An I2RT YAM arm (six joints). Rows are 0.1 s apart.
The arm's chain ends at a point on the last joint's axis. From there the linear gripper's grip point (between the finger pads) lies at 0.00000 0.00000 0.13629 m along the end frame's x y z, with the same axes.
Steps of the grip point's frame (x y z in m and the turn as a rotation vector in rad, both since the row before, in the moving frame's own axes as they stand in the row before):
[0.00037, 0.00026, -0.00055, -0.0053, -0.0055, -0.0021]
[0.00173, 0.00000, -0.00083, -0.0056, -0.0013, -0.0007]
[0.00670, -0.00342, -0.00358, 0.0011, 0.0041, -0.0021]
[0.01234, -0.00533, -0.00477, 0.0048, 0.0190, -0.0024]
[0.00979, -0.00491, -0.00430, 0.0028, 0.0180, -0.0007]
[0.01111, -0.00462, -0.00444, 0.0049, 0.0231, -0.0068]
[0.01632, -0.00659, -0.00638, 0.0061, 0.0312, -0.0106]
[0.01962, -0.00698, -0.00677, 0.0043, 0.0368, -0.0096]
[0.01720, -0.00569, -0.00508, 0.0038, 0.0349, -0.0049]
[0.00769, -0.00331, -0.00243, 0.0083, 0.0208, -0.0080]
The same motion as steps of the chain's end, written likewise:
[0.00112, -0.00046, -0.00055, -0.0053, -0.0055, -0.0021]
[0.00191, -0.00076, -0.00083, -0.0056, -0.0013, -0.0007]
[0.00614, -0.00327, -0.00358, 0.0011, 0.0041, -0.0021]
[0.00975, -0.00467, -0.00474, 0.0048, 0.0190, -0.0024]
[0.00734, -0.00453, -0.00428, 0.0028, 0.0180, -0.0007]
[0.00796, -0.00394, -0.00440, 0.0049, 0.0231, -0.0068]
[0.01207, -0.00574, -0.00631, 0.0061, 0.0312, -0.0106]
[0.01461, -0.00637, -0.00668, 0.0043, 0.0368, -0.0096]
[0.01245, -0.00516, -0.00500, 0.0038, 0.0349, -0.0049]
[0.00486, -0.00217, -0.00240, 0.0083, 0.0208, -0.0080]

